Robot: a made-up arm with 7 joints. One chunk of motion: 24 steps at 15 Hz.
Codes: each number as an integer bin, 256 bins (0 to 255) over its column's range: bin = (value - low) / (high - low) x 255, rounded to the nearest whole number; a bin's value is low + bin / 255 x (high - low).
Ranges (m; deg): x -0.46..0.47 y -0.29..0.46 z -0.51..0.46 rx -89..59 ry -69..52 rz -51..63
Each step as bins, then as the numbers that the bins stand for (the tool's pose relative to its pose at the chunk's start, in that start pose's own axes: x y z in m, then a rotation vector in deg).
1 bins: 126 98 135 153 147 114
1 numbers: -0.0005 -0.0018 0.0035 -0.20 0.75 -0.04
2 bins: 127 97 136 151 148 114
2 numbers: 0.0032 -0.0047 0.0073 -1.36 1.23 -0.04
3 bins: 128 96 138 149 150 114
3 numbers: 0.0068 -0.0076 0.0149 -2.52 2.18 -0.04
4 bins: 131 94 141 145 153 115
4 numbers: 0.0178 -0.0135 0.0264 -4.84 3.60 0.41
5 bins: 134 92 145 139 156 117
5 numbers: 0.0287 -0.0194 0.0416 -8.33 5.02 1.31
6 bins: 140 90 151 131 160 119
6 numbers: 0.0506 -0.0253 0.0644 -12.97 6.92 2.20
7 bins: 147 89 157 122 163 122
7 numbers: 0.0761 -0.0282 0.0872 -18.19 8.35 3.54
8 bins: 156 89 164 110 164 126
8 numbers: 0.1089 -0.0282 0.1138 -25.16 8.82 5.33
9 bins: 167 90 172 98 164 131
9 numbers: 0.1491 -0.0253 0.1443 -32.12 8.82 7.56
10 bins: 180 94 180 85 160 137
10 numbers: 0.1965 -0.0135 0.1747 -39.67 6.92 10.25
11 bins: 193 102 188 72 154 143
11 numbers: 0.2439 0.0100 0.2051 -47.21 4.07 12.93
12 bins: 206 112 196 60 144 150
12 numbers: 0.2913 0.0394 0.2356 -54.18 -0.67 16.06
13 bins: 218 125 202 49 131 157
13 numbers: 0.3351 0.0776 0.2584 -60.56 -6.84 19.19
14 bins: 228 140 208 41 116 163
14 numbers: 0.3715 0.1218 0.2812 -65.20 -13.96 21.87
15 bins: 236 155 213 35 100 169
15 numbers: 0.4007 0.1659 0.3002 -68.69 -21.55 24.55
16 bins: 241 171 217 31 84 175
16 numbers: 0.4189 0.2129 0.3155 -71.01 -29.14 27.24
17 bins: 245 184 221 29 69 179
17 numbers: 0.4335 0.2512 0.3307 -72.17 -36.26 29.02
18 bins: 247 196 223 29 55 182
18 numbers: 0.4408 0.2865 0.3383 -72.17 -42.90 30.36
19 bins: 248 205 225 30 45 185
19 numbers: 0.4445 0.3129 0.3459 -71.59 -47.65 31.71
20 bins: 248 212 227 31 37 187
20 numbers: 0.4445 0.3335 0.3535 -71.01 -51.44 32.60
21 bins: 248 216 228 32 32 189
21 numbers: 0.4445 0.3453 0.3573 -70.43 -53.82 33.49
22 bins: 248 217 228 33 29 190
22 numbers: 0.4445 0.3482 0.3573 -69.85 -55.24 33.94
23 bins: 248 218 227 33 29 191
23 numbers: 0.4445 0.3512 0.3535 -69.85 -55.24 34.39
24 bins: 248 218 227 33 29 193
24 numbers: 0.4445 0.3512 0.3535 -69.85 -55.24 35.28
